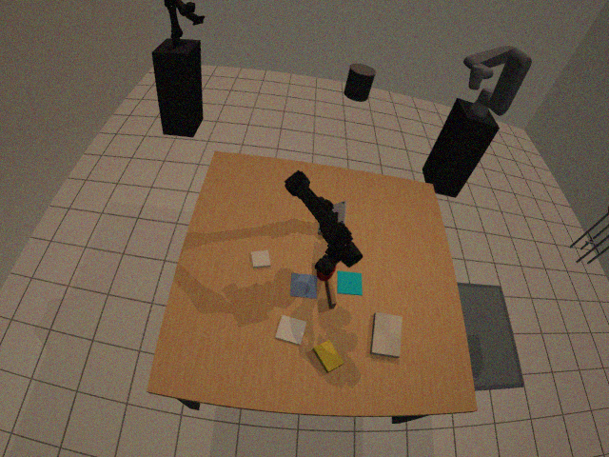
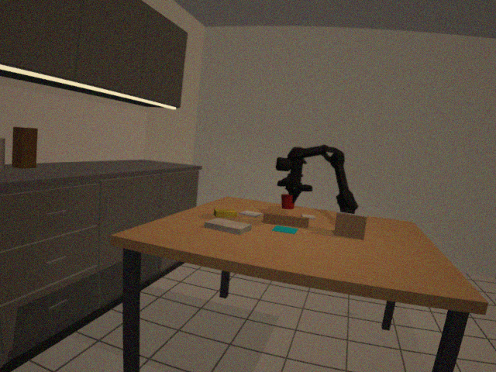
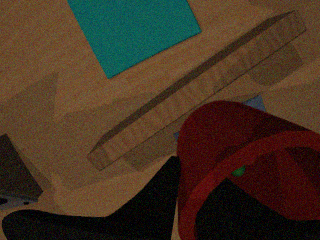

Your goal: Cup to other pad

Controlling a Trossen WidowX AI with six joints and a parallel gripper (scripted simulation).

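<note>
Right now my gripper tip is 30 mm to the left of the green marble, 30 mm short of it and 20 mm above it. Round my gripper tip: blue pad 130 mm below, 80 mm to the right, 40 mm ahead; then wooden bar 100 mm below, 20 mm to the left, 20 mm ahead; then cup 30 mm ahead, 20 mm to the right.
</note>
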